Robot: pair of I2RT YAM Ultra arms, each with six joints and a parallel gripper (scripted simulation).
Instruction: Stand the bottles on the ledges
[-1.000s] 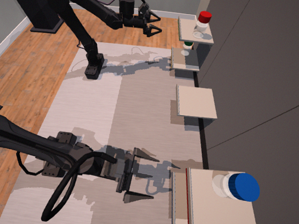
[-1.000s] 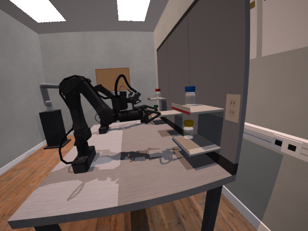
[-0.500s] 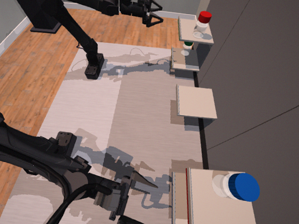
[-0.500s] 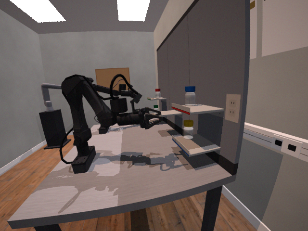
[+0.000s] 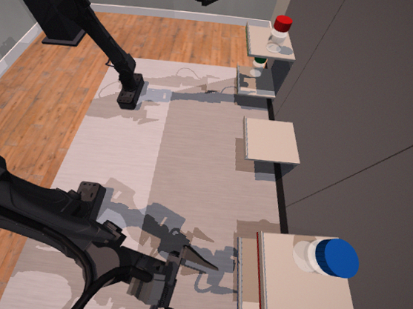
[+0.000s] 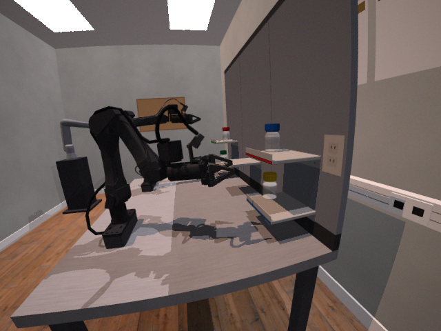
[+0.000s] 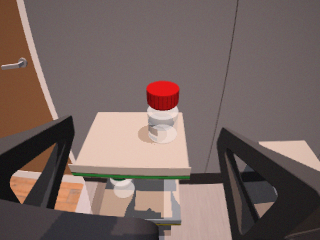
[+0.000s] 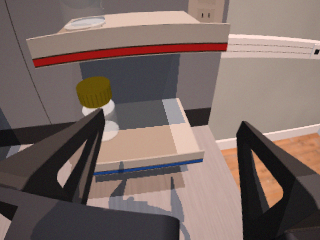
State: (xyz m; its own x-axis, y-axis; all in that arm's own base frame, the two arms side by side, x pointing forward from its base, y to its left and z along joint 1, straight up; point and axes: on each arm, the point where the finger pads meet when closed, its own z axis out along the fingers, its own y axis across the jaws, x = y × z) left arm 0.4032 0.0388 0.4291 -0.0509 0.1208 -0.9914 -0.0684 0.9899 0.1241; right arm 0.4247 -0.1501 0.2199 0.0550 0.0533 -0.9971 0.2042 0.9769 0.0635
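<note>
Now: the blue-capped bottle 19 cm ahead of my right hand, 8 cm to the left of it and 7 cm above it. The rest, counted from my right hand: grey wall panel 44 cm to the left, 28 cm ahead, 18 cm above; red-capped bottle 77 cm to the left, 18 cm ahead, 7 cm above; yellow-capped bottle 18 cm ahead, 12 cm below, 9 cm to the left.
My left hand is 200 mm short of the red-capped bottle, 10 mm to the left of it and 130 mm above it. Also, from my left hand: grey wall panel 300 mm ahead, 340 mm to the right, 20 mm below; blue-capped bottle 210 mm ahead, 690 mm to the right, 130 mm below; green-capped bottle 200 mm ahead, 100 mm to the left, 320 mm below.
</note>
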